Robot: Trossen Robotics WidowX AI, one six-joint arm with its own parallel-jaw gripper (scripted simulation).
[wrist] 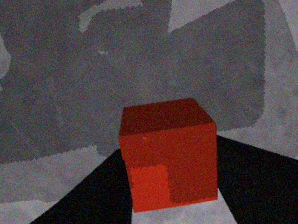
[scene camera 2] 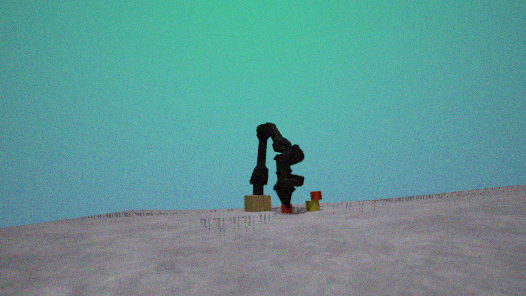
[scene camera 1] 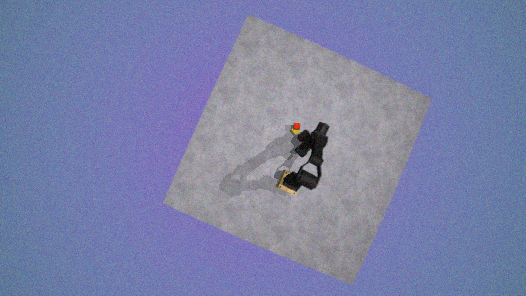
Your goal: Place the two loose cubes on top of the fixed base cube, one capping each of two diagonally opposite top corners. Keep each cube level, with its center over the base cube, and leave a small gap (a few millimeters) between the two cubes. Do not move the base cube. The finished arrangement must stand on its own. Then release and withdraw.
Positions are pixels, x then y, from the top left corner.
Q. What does my gripper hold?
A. A red cube.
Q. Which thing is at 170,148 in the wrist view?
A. A red cube.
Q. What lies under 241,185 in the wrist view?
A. My gripper.
